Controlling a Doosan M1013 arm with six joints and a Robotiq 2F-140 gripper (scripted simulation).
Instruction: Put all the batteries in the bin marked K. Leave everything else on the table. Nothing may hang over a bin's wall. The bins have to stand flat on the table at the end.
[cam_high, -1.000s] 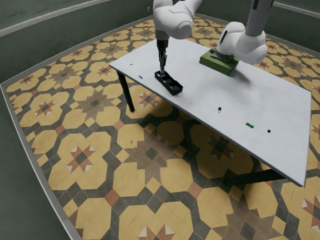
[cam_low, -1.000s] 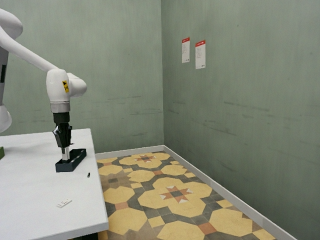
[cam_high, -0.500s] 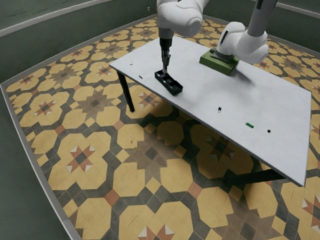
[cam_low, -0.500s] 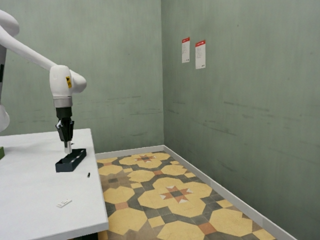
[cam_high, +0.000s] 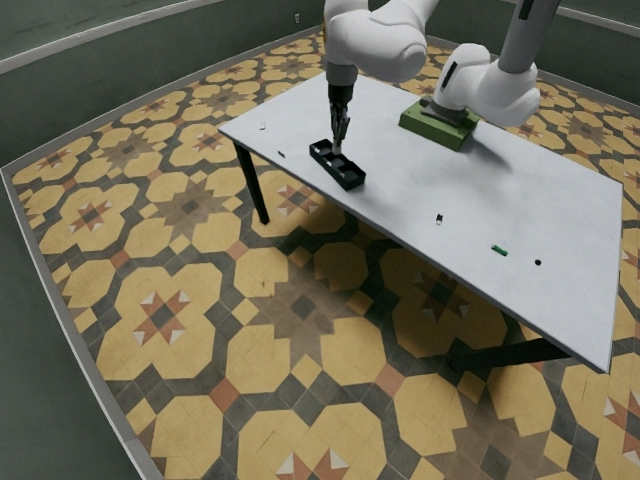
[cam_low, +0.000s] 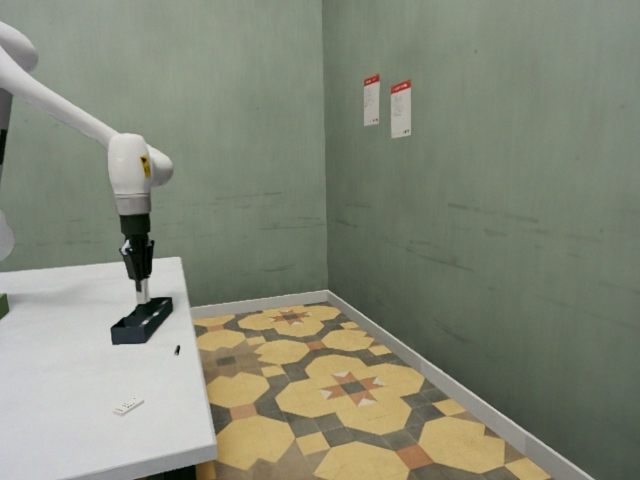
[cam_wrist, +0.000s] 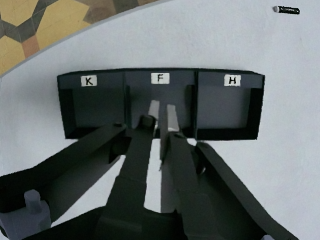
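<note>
My gripper is now 8 cm above the black bin tray. From my hand the other things lie so: white flat piece (44 cm to the right, 10 cm below, 2 cm behind); then green piece (63 cm to the left, 10 cm below, 3 cm behind).
</note>
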